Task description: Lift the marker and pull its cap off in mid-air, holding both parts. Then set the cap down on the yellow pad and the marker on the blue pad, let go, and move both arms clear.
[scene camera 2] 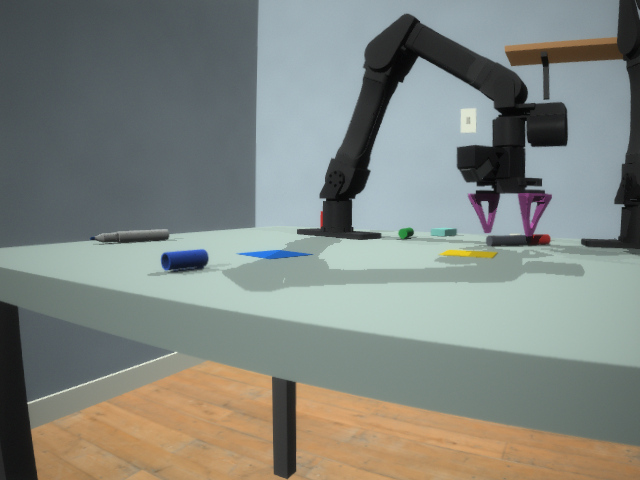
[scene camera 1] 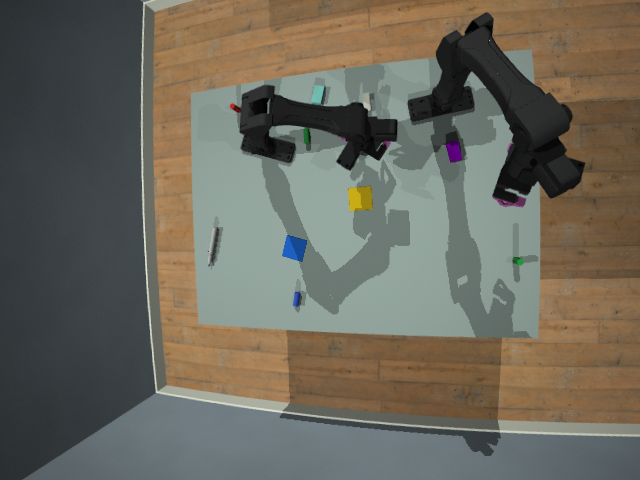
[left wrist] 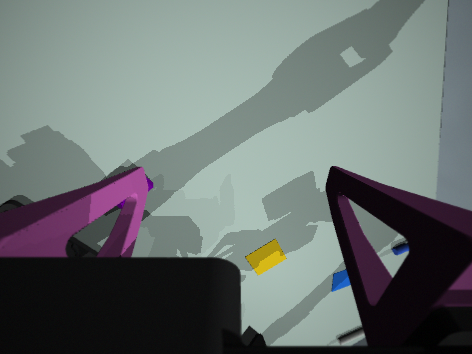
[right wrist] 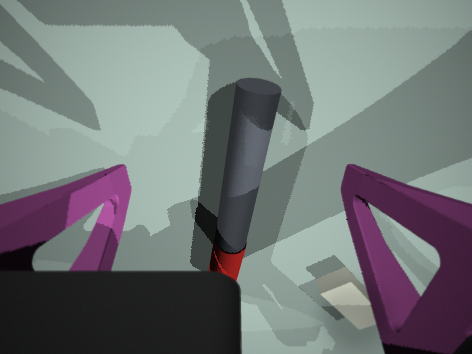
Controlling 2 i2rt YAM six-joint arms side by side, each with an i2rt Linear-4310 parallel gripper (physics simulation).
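Frame: origin at the left arm's base, x ahead, y left, z up, level; millimetres.
Seen in the pictures: left gripper, between the fingertips: (scene camera 1: 508, 187) (left wrist: 236, 176); right gripper, between the fingertips: (scene camera 2: 507, 234) (right wrist: 236, 176); left arm's base, origin of its link: (scene camera 2: 636, 247) (scene camera 1: 440, 104); right arm's base, origin of its link: (scene camera 2: 337, 235) (scene camera 1: 268, 147).
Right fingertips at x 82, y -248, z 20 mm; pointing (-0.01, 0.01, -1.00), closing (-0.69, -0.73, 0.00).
Note:
Pixels of each thing's top centre, then the offset from my right fingertips to it.
- dark grey body, centre of its top: (right wrist: 235, 224) (scene camera 2: 518, 235) dx -22, dy +22, dz -1 mm
- red cap, centre of its top: (right wrist: 225, 280) (scene camera 2: 537, 234) dx -52, dy +58, dz -1 mm
- yellow pad, centre of its top: (scene camera 2: 469, 253) (left wrist: 266, 257) (scene camera 1: 360, 198) dx +164, dy -60, dz -19 mm
- blue pad, centre of its top: (scene camera 2: 274, 253) (left wrist: 344, 278) (scene camera 1: 294, 248) dx +287, dy -317, dz -19 mm
- grey pen, centre of its top: (scene camera 2: 130, 231) (scene camera 1: 210, 247) (left wrist: 360, 336) dx +228, dy -635, dz +0 mm
- blue cylinder, centre of its top: (scene camera 2: 184, 250) (left wrist: 405, 251) (scene camera 1: 295, 299) dx +462, dy -338, dz +1 mm
- purple block, centre of its top: (left wrist: 129, 192) (scene camera 1: 454, 151) dx +77, dy +257, dz -5 mm
- green cylinder, centre of its top: (scene camera 2: 406, 228) (scene camera 1: 305, 135) dx -82, dy -198, dz +1 mm
- teal block, centre of its top: (scene camera 2: 444, 228) (scene camera 1: 317, 94) dx -213, dy -134, dz -5 mm
- cream block, centre of its top: (right wrist: 355, 308) (scene camera 1: 366, 101) dx -144, dy +21, dz -8 mm
- green piece, centre of its top: (scene camera 1: 520, 261) dx +443, dy +383, dz +28 mm
The marker, with a dark grey body (scene camera 2: 506, 240) (right wrist: 247, 165) and a red cap (scene camera 2: 541, 239) (right wrist: 227, 262), lies on the table; in scene camera 1 the right arm hides it. My right gripper (scene camera 2: 508, 233) (right wrist: 236, 176) is open and points down a little above the marker, with one finger on each side of the body in the right wrist view. My left gripper (scene camera 1: 509, 175) (left wrist: 236, 176) is open and high over the table's right edge. The yellow pad (scene camera 1: 360, 198) (scene camera 2: 467, 253) (left wrist: 266, 257) and the blue pad (scene camera 1: 294, 248) (scene camera 2: 273, 254) (left wrist: 341, 280) lie flat with nothing on them.
A grey pen (scene camera 1: 213, 245) (scene camera 2: 136, 236) lies far left, a blue cylinder (scene camera 1: 296, 299) (scene camera 2: 184, 259) below the blue pad. A purple block (scene camera 1: 453, 151), green cylinder (scene camera 1: 306, 135), teal block (scene camera 1: 317, 95) and cream block (scene camera 1: 367, 100) (right wrist: 350, 300) lie around the arm bases. A green piece (scene camera 1: 518, 260) is at right.

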